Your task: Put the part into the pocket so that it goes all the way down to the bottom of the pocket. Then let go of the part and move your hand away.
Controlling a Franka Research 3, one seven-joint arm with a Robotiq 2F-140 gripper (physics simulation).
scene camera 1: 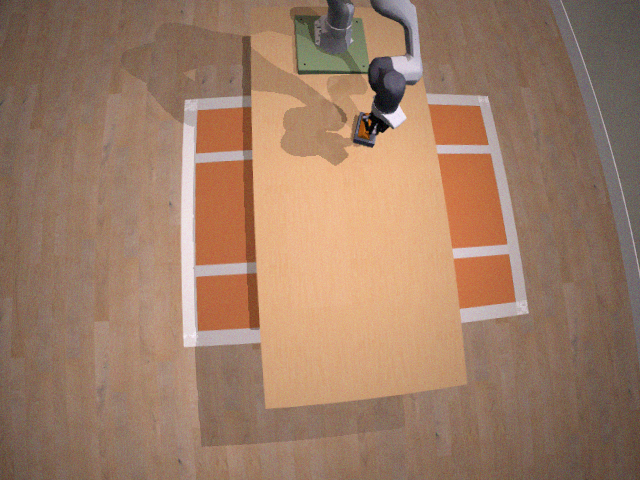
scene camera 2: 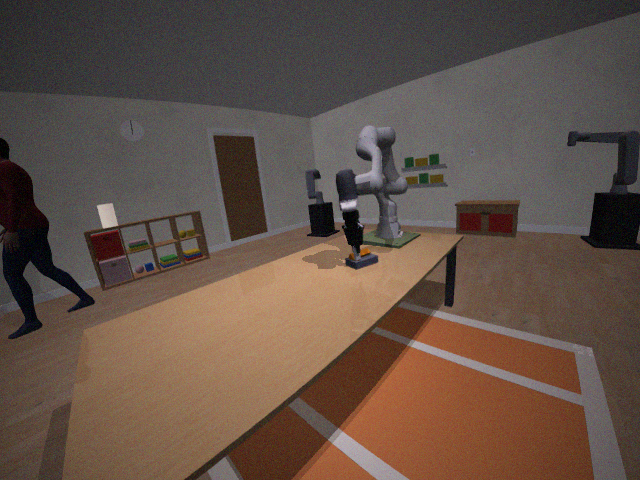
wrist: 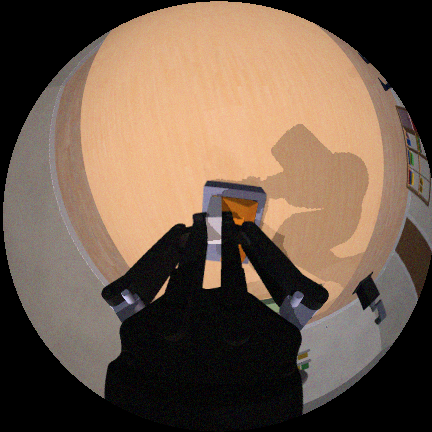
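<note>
A small grey-blue block with a pocket (scene camera 1: 357,134) (scene camera 2: 369,261) (wrist: 235,188) stands on the wooden table (scene camera 1: 347,267) (scene camera 2: 223,333) (wrist: 181,100), near the robot's base. An orange part (scene camera 1: 366,128) (scene camera 2: 362,252) (wrist: 240,204) sits in the pocket. In scene camera 2 its top shows a little above the rim. I cannot tell how deep it sits. My gripper (scene camera 1: 373,126) (scene camera 2: 356,249) (wrist: 215,206) is shut, with its fingertips down at the near left side of the block, beside the orange part. Nothing is held between the fingers.
The green base plate (scene camera 1: 309,52) (scene camera 2: 410,238) lies just behind the block. The table's right edge is close by. On the floor beyond stand a black stand with a small arm (scene camera 2: 321,219), a shelf unit (scene camera 2: 147,221) and a low cabinet (scene camera 2: 487,204).
</note>
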